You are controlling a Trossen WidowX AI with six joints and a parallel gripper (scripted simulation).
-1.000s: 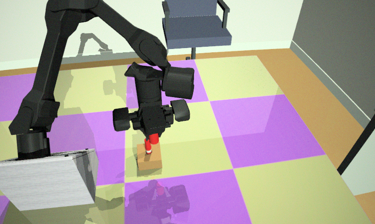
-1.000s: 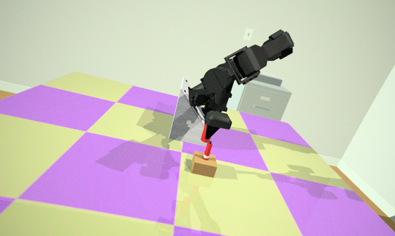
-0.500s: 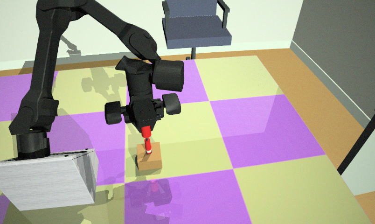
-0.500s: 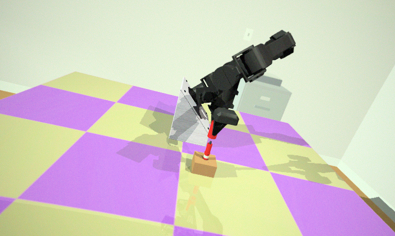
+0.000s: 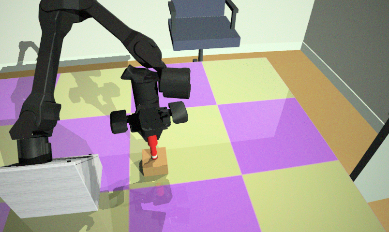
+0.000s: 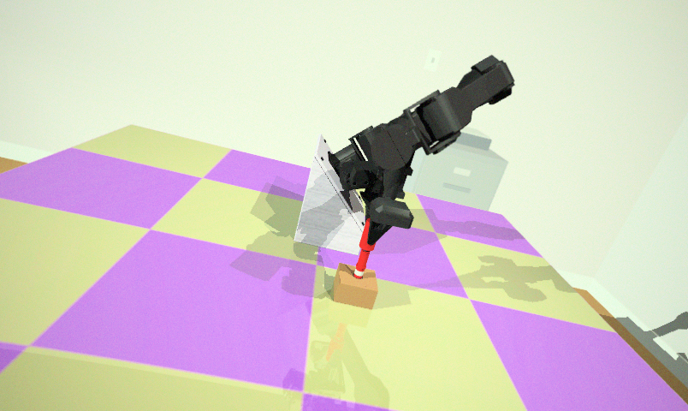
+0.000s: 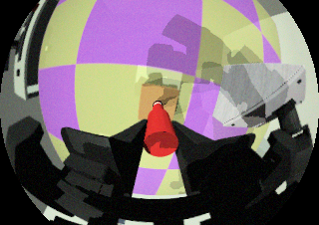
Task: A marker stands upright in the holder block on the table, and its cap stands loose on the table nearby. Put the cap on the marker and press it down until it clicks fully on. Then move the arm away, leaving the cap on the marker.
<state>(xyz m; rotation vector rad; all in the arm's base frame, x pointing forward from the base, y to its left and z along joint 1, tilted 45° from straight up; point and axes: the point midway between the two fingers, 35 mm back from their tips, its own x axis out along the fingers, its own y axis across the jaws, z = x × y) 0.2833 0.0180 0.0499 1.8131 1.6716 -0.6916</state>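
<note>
My gripper tip is now 6 cm above the white band. Also, from my gripper tip: red cap: 1 cm above; then tan holder block: 10 cm below.
</note>
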